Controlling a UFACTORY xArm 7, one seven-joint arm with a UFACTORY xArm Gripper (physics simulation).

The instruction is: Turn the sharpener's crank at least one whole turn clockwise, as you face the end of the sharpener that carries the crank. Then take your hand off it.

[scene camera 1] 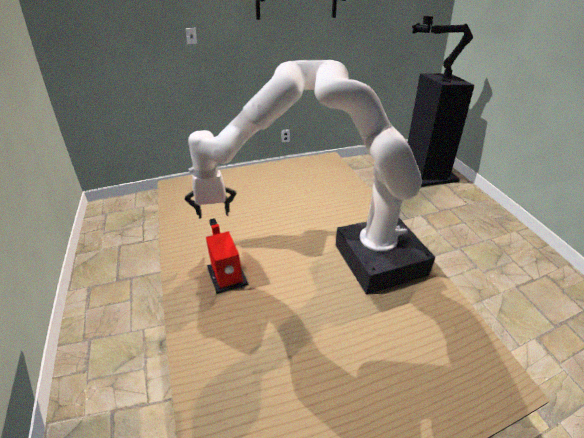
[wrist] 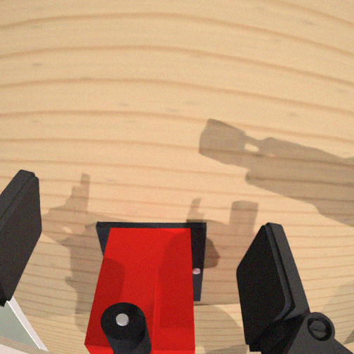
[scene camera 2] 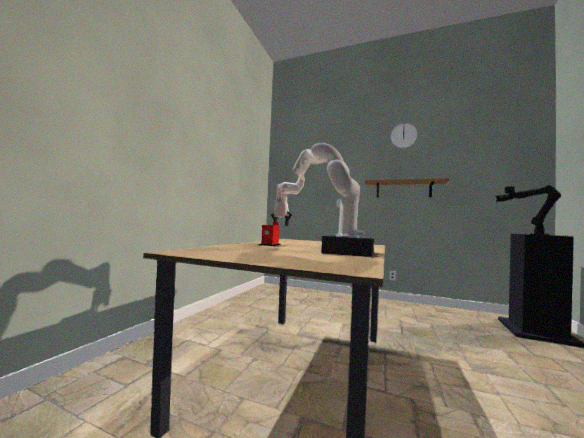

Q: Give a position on a red sharpener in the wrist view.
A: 177,248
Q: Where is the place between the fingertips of my gripper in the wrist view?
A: At 145,227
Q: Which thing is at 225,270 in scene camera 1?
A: A red sharpener.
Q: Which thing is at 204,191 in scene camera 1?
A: My gripper.
